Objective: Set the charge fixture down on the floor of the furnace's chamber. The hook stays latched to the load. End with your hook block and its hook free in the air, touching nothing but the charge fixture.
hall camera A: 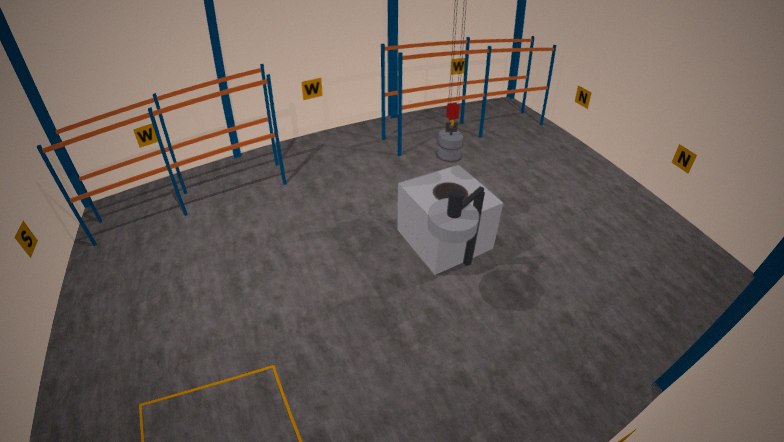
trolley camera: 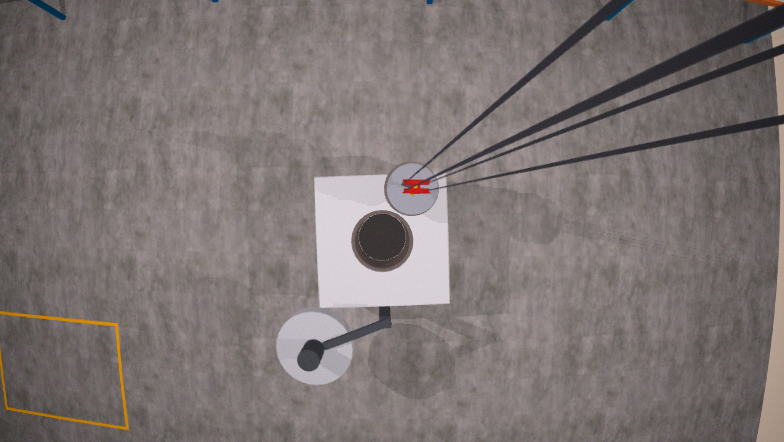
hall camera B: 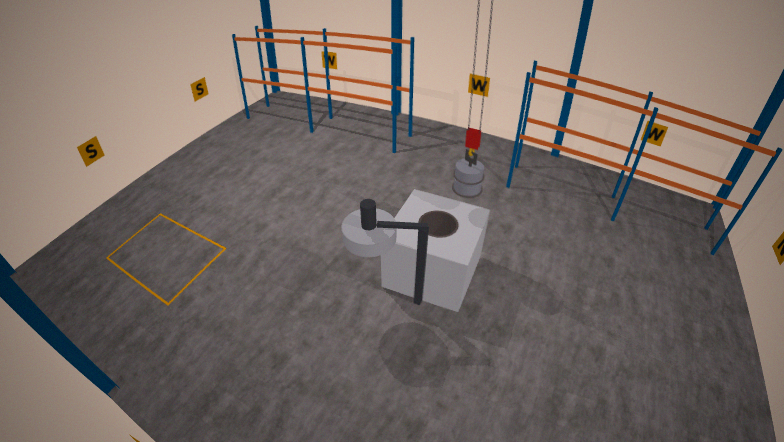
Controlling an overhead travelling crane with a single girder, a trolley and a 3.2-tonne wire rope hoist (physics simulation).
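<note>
The charge fixture [hall camera A: 450, 145] [hall camera B: 468, 178] [trolley camera: 398, 198], a grey banded drum, hangs upright in the air. My hook [hall camera A: 451, 124] [hall camera B: 471, 153], below the red hook block [hall camera A: 452, 110] [hall camera B: 473, 138] [trolley camera: 415, 182], is latched to the lug on its top. The furnace [hall camera A: 415, 219] [hall camera B: 399, 269] [trolley camera: 334, 247] is a white block with a round dark chamber opening [hall camera A: 443, 190] [hall camera B: 438, 223] [trolley camera: 382, 238] in its top. In the trolley view the fixture shows up and right of the opening, over the furnace top's upper right part. The chamber floor's depth is hard to tell.
The round lid [hall camera A: 438, 224] [hall camera B: 355, 237] [trolley camera: 293, 340] is held on a dark post and arm [hall camera A: 473, 241] [hall camera B: 420, 269] [trolley camera: 356, 333], swung aside from the opening. Racks [hall camera A: 166, 159] [hall camera A: 399, 104] [hall camera B: 306, 85] [hall camera B: 634, 164] stand along the W wall. A yellow marked rectangle [hall camera A: 206, 385] [hall camera B: 192, 231] [trolley camera: 122, 376] lies on the floor.
</note>
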